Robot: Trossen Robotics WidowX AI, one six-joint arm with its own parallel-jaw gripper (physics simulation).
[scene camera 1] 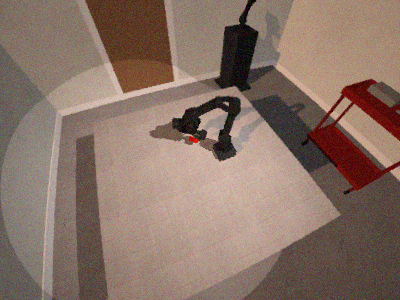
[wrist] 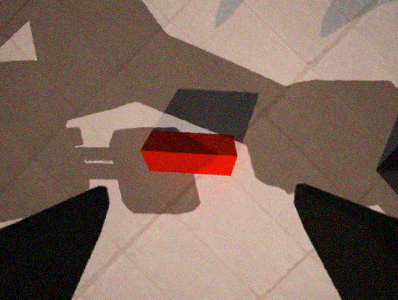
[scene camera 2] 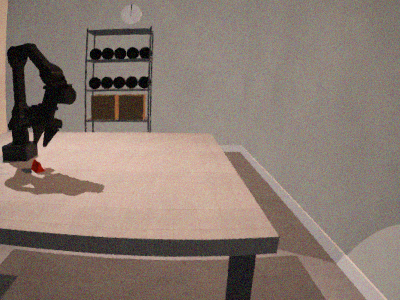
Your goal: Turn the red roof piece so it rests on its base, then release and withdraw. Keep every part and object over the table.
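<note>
The red roof piece (scene camera 1: 193, 140) (scene camera 2: 37, 167) (wrist: 190, 154) lies on the table (scene camera 1: 200, 210) (scene camera 2: 150, 200), near the arm's base. In the wrist view a long edge runs between its dark upper face and bright lower face, and looks nearest the camera. In scene camera 2 it looks peaked, with the peak toward its upper left; the image is too small to tell exactly which face is down. My gripper (scene camera 2: 42, 142) (wrist: 202, 194) is open and empty, above the table and apart from the piece. In scene camera 1 the fingers are hard to make out.
A red cart (scene camera 1: 345, 155) stands on the floor beyond the table's right edge in scene camera 1. A black pedestal (scene camera 1: 238, 55) stands behind the table. A shelf rack (scene camera 2: 120, 32) stands by the wall. The arm's shadow lies across the table around the piece.
</note>
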